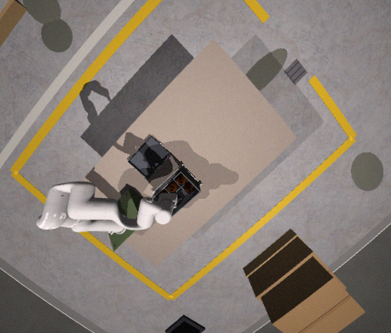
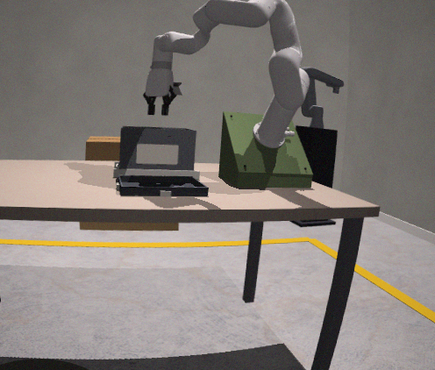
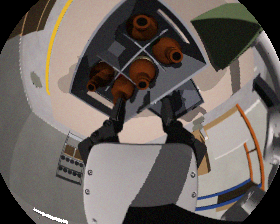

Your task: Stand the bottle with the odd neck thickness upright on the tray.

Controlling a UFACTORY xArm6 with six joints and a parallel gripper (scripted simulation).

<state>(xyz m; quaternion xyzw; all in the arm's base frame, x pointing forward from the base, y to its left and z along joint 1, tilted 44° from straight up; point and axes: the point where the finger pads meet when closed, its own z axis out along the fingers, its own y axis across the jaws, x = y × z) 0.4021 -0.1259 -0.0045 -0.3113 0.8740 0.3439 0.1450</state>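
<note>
Now: hand 16 cm above the dark crate, 4 cm to the left of it and 1 cm past it. The rest, counted from my hand: glass bottle 15 cm below, 9 cm behind, 8 cm to the right; flat dark tray 25 cm to the left, 23 cm below, 3 cm ahead.
</note>
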